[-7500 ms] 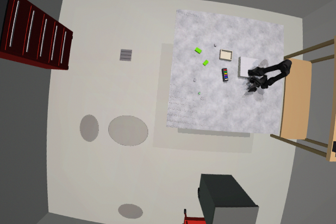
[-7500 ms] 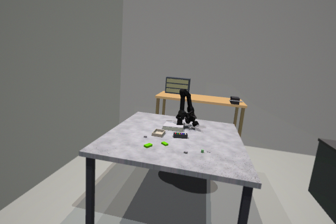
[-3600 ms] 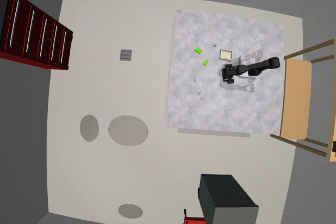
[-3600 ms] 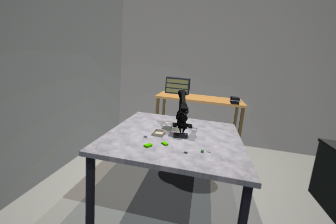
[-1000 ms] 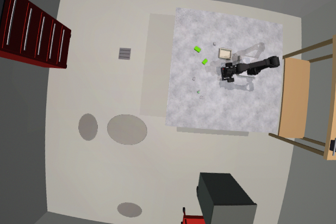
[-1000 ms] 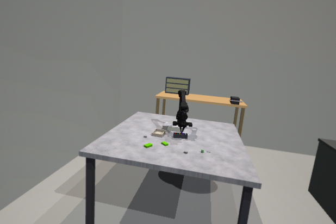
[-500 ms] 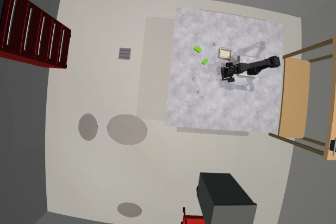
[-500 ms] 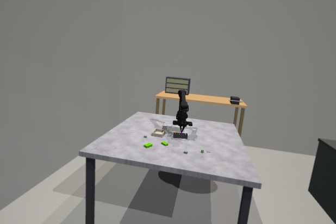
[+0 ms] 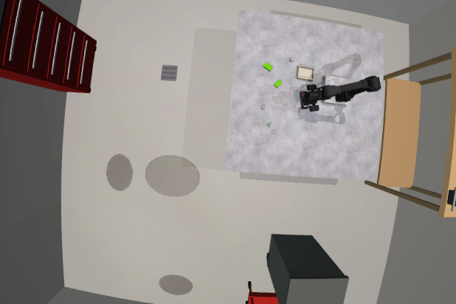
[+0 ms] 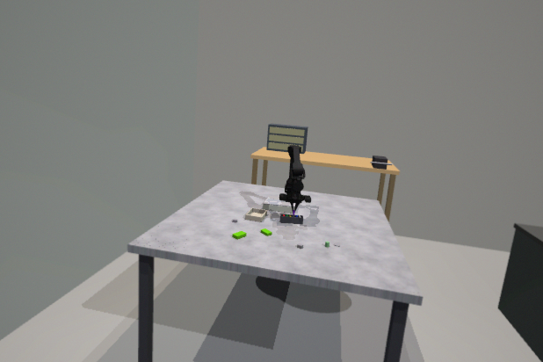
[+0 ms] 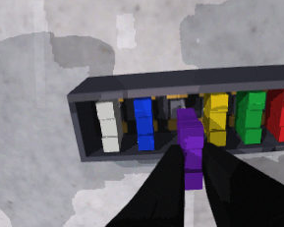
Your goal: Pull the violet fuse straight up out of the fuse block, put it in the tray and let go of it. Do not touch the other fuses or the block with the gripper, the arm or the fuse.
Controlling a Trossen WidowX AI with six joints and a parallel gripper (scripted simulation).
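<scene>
Now: gripper tip 40 mm above the yellow fuse and 20 mm to the left of it. Also, from my gripper tip: blue fuse (40 mm below, 20 mm to the left); then violet fuse (10 mm below); then green fuse (40 mm to the right, 40 mm below, 10 mm ahead).
</scene>
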